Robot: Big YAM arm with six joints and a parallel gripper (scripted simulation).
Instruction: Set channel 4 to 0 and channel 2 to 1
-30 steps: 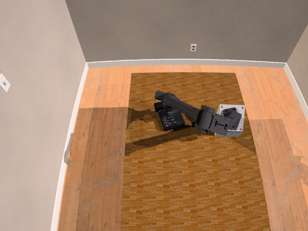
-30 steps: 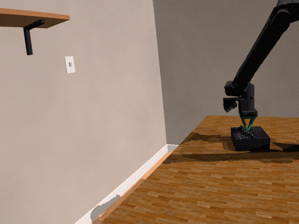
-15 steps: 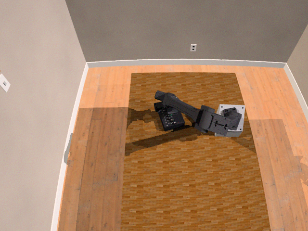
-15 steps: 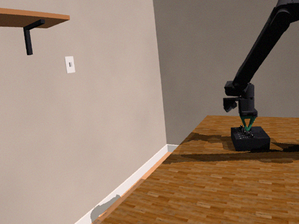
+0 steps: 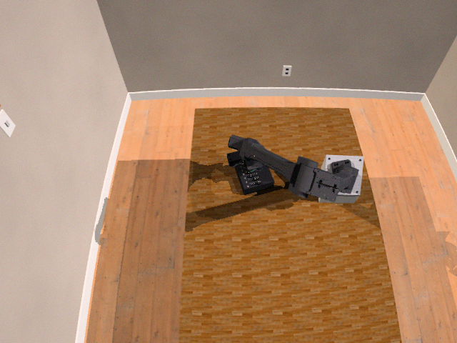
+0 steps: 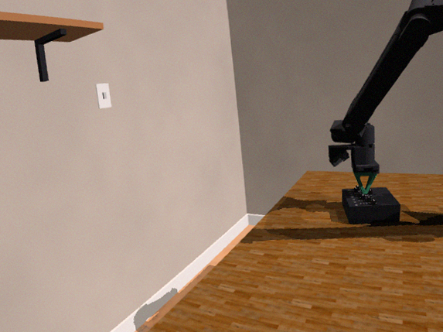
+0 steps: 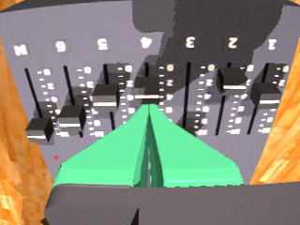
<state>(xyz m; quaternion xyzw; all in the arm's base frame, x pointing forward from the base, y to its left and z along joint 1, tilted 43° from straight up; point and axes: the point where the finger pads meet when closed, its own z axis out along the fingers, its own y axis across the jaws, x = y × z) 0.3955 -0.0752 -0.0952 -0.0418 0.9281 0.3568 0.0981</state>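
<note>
Now: hand 20 mm to the right of the channel 5 fader cap, 10 mm short of it and 10 mm above it. From my hand the other things lie so: channel 6 fader cap: 40 mm to the left, 10 mm below, 10 mm behind; then channel 3 cap: 20 mm to the right, 20 mm behind, 10 mm below; then channel 4 fader cap: 10 mm below, 10 mm ahead.
</note>
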